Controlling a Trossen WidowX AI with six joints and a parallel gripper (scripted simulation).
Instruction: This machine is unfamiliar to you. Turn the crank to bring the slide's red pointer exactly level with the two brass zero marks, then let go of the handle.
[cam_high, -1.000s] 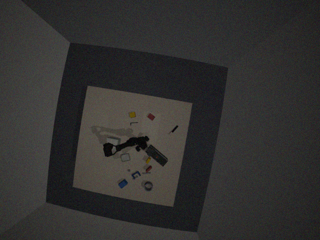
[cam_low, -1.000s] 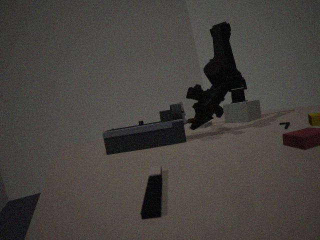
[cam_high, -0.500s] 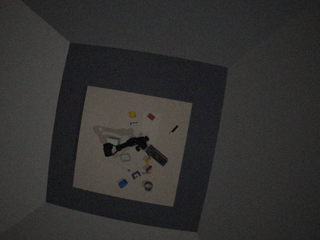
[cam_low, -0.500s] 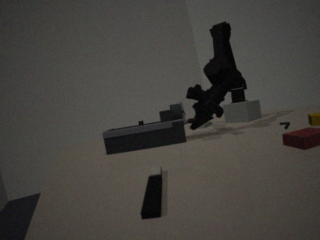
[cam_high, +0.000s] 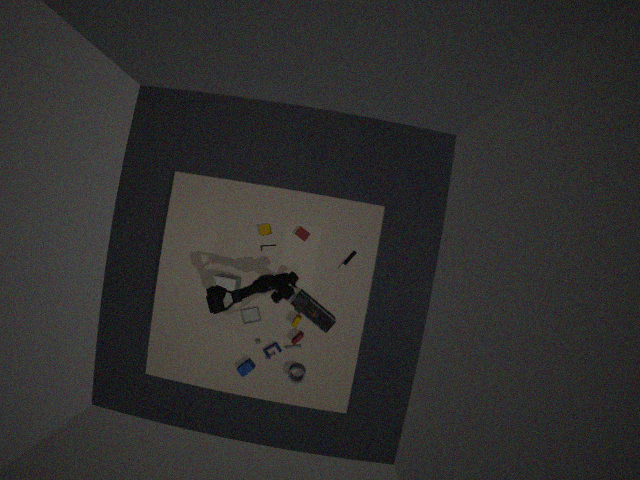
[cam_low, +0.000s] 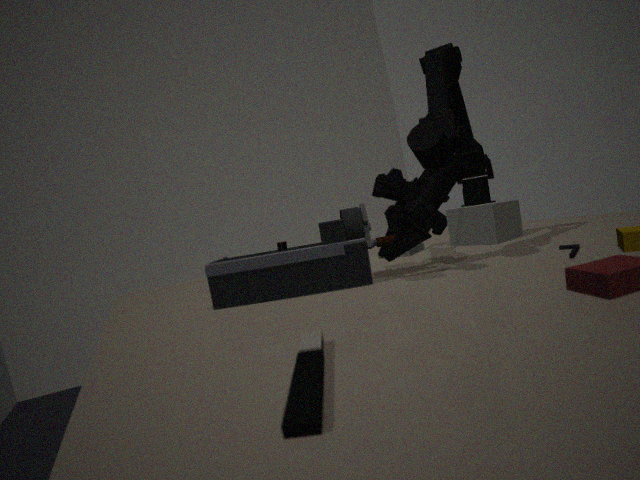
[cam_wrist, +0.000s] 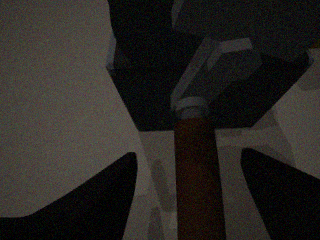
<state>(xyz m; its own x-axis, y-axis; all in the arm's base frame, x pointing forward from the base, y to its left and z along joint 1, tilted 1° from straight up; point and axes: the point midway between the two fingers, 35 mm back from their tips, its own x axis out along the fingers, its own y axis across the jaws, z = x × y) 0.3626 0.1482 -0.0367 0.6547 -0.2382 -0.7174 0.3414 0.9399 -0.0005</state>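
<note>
Now: gripper tip 2 cm past the brown crank handle, 1 cm to the right of it and 3 cm below it. Also, from my gripper tip: red pointer (15 cm ahead, 7 cm to the right, 5 cm above); grey plate (19 cm behind, 23 cm to the right, 3 cm below); blue piece (11 cm behind, 55 cm to the right, 1 cm below).
</note>
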